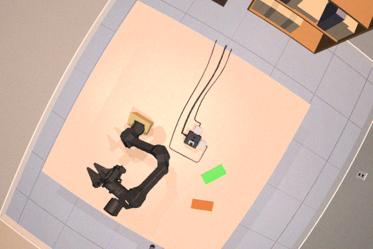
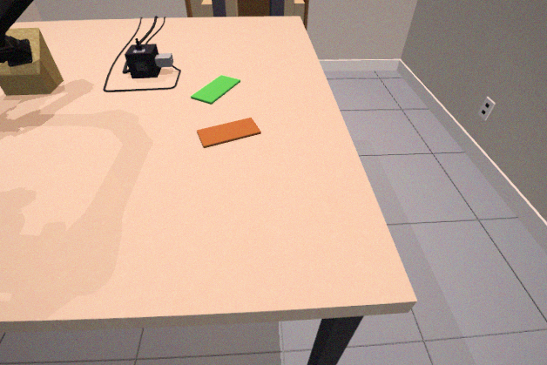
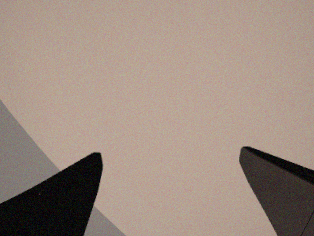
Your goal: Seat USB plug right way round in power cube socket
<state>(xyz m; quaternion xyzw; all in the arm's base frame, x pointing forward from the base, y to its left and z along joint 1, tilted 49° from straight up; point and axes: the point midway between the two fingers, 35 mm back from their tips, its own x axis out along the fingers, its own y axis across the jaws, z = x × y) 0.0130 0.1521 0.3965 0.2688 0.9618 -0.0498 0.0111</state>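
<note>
The USB plug lies 400 mm below my gripper tip, 370 mm ahead of it and 210 mm to the left of it. The rest, counted from my gripper tip: green card 580 mm ahead, 490 mm below, 80 mm to the left; then orange card 600 mm ahead, 490 mm below, 130 mm to the right; then USB socket 420 mm below, 370 mm ahead, 210 mm to the left.
</note>
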